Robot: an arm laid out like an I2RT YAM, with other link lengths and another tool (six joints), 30 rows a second.
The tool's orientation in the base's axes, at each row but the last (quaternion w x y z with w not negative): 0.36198, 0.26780, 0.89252, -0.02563; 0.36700, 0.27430, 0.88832, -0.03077; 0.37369, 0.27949, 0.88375, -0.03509; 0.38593, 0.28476, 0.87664, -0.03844; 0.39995, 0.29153, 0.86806, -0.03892; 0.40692, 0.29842, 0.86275, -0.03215; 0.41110, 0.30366, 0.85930, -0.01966; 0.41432, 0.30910, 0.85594, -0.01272; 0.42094, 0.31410, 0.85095, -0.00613; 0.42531, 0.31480, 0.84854, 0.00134; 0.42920, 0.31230, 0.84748, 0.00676; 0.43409, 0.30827, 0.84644, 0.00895; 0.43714, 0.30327, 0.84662, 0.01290
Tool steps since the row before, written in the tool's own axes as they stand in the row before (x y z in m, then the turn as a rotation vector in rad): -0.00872, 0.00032, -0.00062, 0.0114, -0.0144, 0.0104; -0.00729, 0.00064, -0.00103, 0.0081, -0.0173, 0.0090; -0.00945, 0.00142, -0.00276, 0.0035, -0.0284, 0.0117; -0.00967, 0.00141, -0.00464, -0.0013, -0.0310, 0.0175; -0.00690, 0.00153, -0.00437, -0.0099, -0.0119, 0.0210; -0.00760, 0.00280, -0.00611, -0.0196, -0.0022, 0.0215; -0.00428, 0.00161, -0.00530, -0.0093, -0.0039, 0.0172; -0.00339, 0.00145, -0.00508, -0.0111, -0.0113, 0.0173; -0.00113, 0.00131, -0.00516, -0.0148, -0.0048, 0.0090; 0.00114, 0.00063, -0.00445, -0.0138, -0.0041, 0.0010; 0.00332, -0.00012, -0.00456, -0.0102, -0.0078, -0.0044; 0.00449, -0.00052, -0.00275, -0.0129, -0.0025, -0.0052; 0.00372, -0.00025, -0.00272, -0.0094, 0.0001, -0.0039
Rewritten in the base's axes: 0.00495, -0.00358, 0.00626, -0.0074, -0.0096, -0.0173; 0.00390, -0.00258, 0.00572, -0.0078, -0.0132, -0.0145; 0.00430, -0.00248, 0.00862, -0.0093, -0.0254, -0.0150; 0.00293, -0.00203, 0.01021, -0.0042, -0.0315, -0.0161; 0.00141, -0.00070, 0.00816, 0.0128, -0.0209, -0.0091; 0.00107, 0.00040, 0.01008, 0.0231, -0.0178, -0.0006; -0.00077, 0.00065, 0.00693, 0.0143, -0.0128, -0.0055; -0.00120, 0.00083, 0.00611, 0.0112, -0.0197, -0.0060; -0.00246, 0.00187, 0.00448, 0.0105, -0.0142, 0.0036; -0.00338, 0.00230, 0.00219, 0.0046, -0.0109, 0.0082; -0.00485, 0.00285, 0.00044, -0.0029, -0.0106, 0.0080; -0.00425, 0.00265, -0.00171, 0.0005, -0.0075, 0.0119; -0.00377, 0.00241, -0.00112, 0.0012, -0.0039, 0.0093
